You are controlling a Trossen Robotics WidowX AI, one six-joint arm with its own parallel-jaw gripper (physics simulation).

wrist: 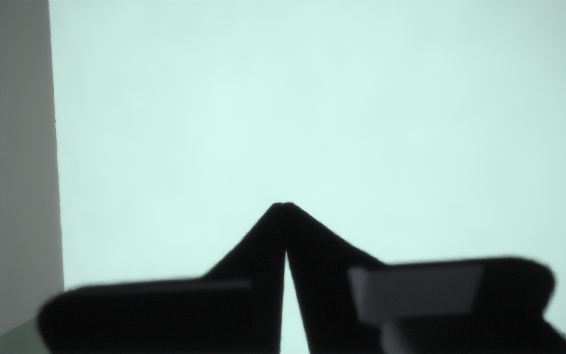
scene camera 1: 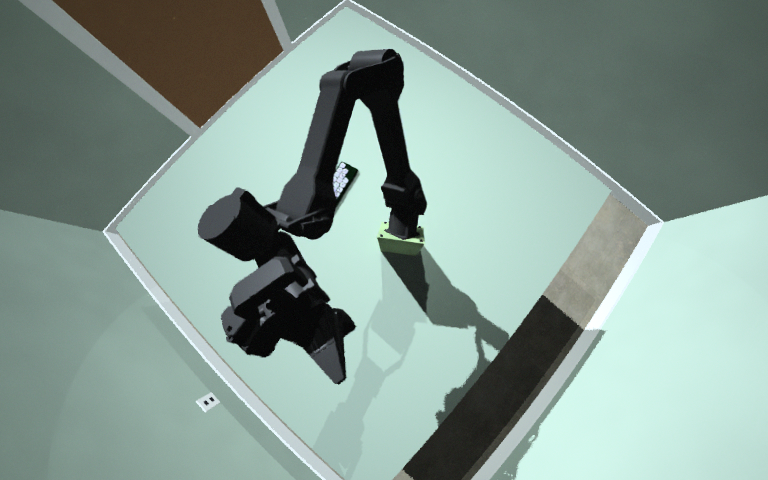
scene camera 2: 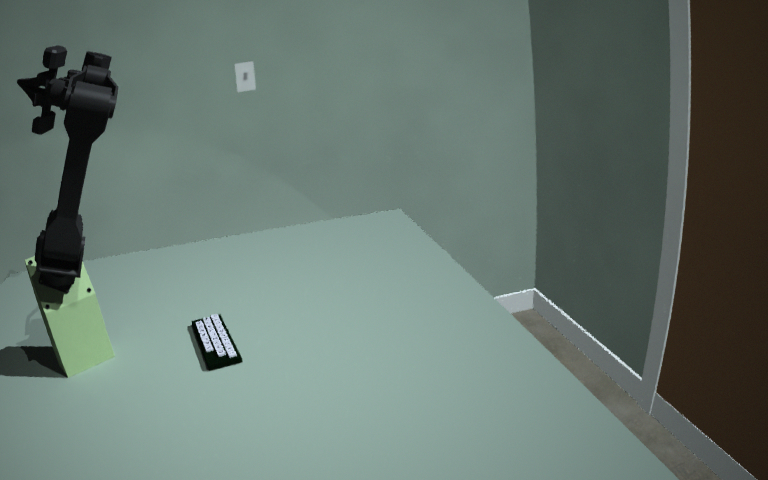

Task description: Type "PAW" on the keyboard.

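Seen in the pictures: gripper, fingertip midpoint: (wrist: pixel 282 212) (scene camera 1: pixel 341 381) (scene camera 2: pixel 18 80); arm's base at its link origin: (scene camera 1: pixel 402 232) (scene camera 2: pixel 57 272).
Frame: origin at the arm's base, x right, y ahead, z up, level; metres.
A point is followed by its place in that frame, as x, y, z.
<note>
The keyboard (scene camera 1: pixel 340 180) @(0.077, 0.280, -0.177) (scene camera 2: pixel 215 342) @(0.074, 0.281, -0.177) is a small dark board with rows of white keys. It lies flat on the pale green table (scene camera 1: pixel 481 169) @(0.375, -0.098, -0.194) (scene camera 2: pixel 368 339) @(0.168, 0.553, -0.194). In the first scene view the arm covers part of it. The letters on the keys are too small to read. My gripper (scene camera 1: pixel 338 380) @(-0.231, -0.057, 0.374) (scene camera 2: pixel 20 82) @(-0.231, -0.057, 0.374) (wrist: pixel 282 212) @(-0.231, -0.057, 0.374) is shut, its fingertips touching in the wrist view, with nothing between them. It is high above the table and well away from the keyboard, on the far side of the arm's base in the second scene view.
The arm stands on a light green base block (scene camera 1: pixel 400 243) @(-0.024, -0.011, -0.001) (scene camera 2: pixel 84 333) @(0.028, 0.024, -0.121), beside the keyboard. The arm's raised links reach over the keyboard in the first scene view. Walls surround the table, with a brown door (scene camera 1: pixel 186 50) (scene camera 2: pixel 730 226) and a wall switch (scene camera 2: pixel 245 76).
</note>
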